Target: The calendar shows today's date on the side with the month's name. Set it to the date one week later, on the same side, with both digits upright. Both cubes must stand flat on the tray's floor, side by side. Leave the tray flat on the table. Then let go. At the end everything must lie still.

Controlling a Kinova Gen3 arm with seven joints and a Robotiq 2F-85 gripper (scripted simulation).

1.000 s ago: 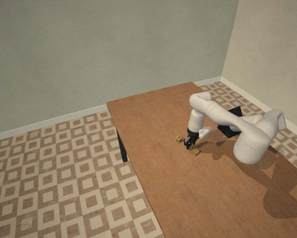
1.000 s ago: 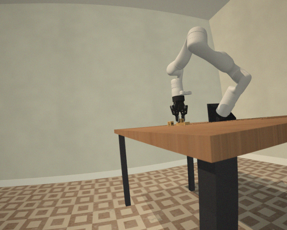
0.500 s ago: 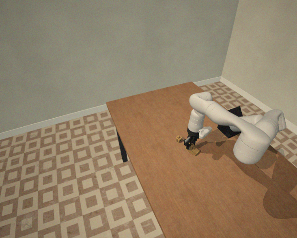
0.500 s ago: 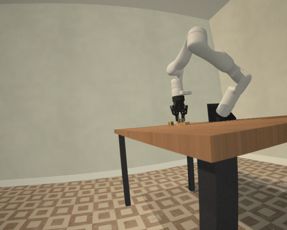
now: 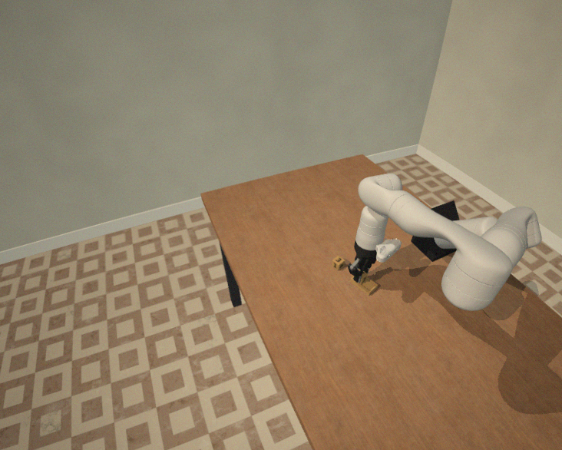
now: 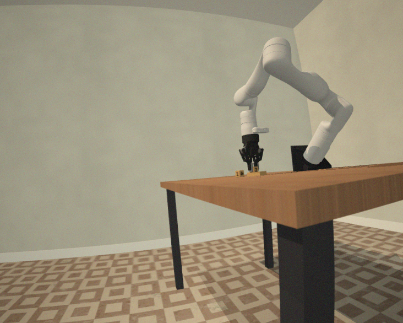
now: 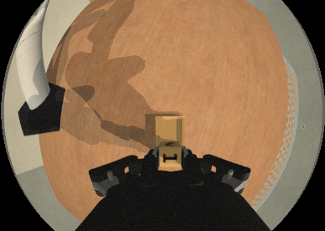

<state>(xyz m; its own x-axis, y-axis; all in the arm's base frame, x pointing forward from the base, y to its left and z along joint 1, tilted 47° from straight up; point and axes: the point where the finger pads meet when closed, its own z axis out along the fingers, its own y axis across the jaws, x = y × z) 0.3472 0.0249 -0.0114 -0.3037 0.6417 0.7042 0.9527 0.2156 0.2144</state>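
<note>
Right now the tray is 3 cm below my hand, 2 cm to the left of it and 1 cm behind it.
</note>
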